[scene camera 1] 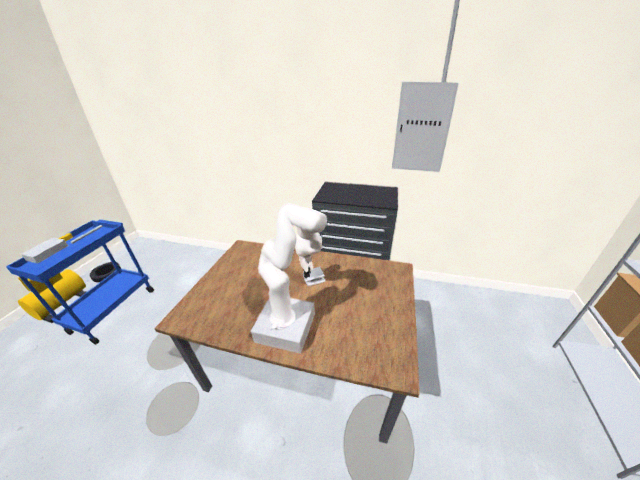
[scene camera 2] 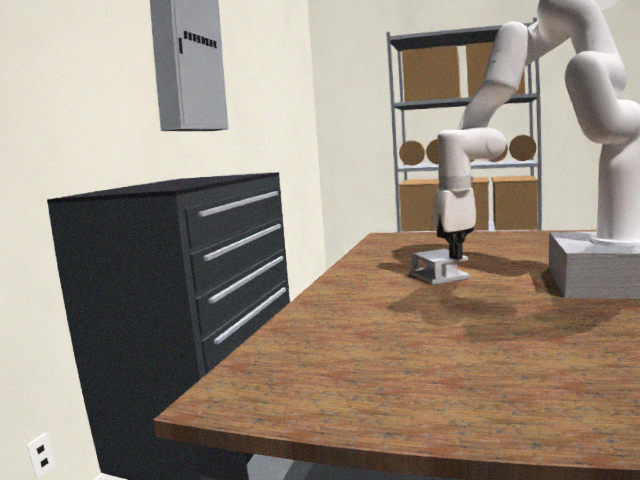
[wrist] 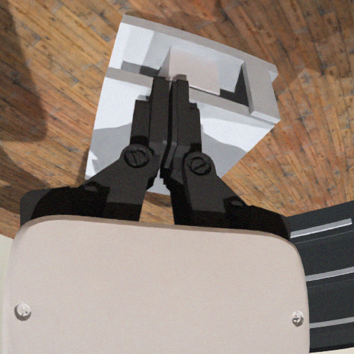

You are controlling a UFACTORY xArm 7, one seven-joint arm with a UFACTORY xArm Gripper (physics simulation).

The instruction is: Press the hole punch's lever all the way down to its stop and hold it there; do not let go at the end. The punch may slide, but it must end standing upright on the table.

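Pixels of known places: gripper, between the fingertips: (scene camera 1: 307, 276) (scene camera 2: 455, 258); arm's base, origin of its link: (scene camera 1: 283, 317) (scene camera 2: 618, 241).
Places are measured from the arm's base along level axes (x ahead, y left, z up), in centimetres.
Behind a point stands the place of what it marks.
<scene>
The light grey hole punch (scene camera 1: 315, 281) @(x 38.8, y -5.3, z -8.4 cm) (scene camera 2: 442, 280) @(x 40.3, y 2.9, z -8.8 cm) (wrist: 262, 90) stands upright on the wooden table (scene camera 1: 372, 330) @(x 11.3, y -44.7, z -9.6 cm) (scene camera 2: 392, 372) @(x 43.4, y 51.3, z -9.6 cm). Its lever (scene camera 2: 430, 254) @(x 43.9, y -4.2, z -4.0 cm) (wrist: 112, 112) is a flat top plate, roughly level in scene camera 2, with a gap between it and the base. A pale block (scene camera 2: 449, 269) @(x 38.8, y 0.9, z -6.6 cm) (wrist: 194, 70) shows inside that gap. My gripper (scene camera 1: 307, 274) @(x 37.3, y -0.5, z -4.2 cm) (scene camera 2: 455, 256) @(x 37.3, y -0.5, z -4.2 cm) (wrist: 165, 97) is shut and empty, pointing down. Its black fingertips are at the lever's end on the robot's side and appear to touch it. Whether the lever is at its stop cannot be told.
The arm's grey base block (scene camera 1: 279, 338) @(x -11.4, y -2.8, z -0.6 cm) (scene camera 2: 594, 273) @(x 7.7, y 12.8, z -4.2 cm) is on the table near the punch. A dark drawer cabinet (scene camera 1: 356, 196) (scene camera 2: 124, 310) (wrist: 325, 257) stands beyond the table's far edge. A blue cart (scene camera 1: 100, 299) stands left of the table in scene camera 1.
</scene>
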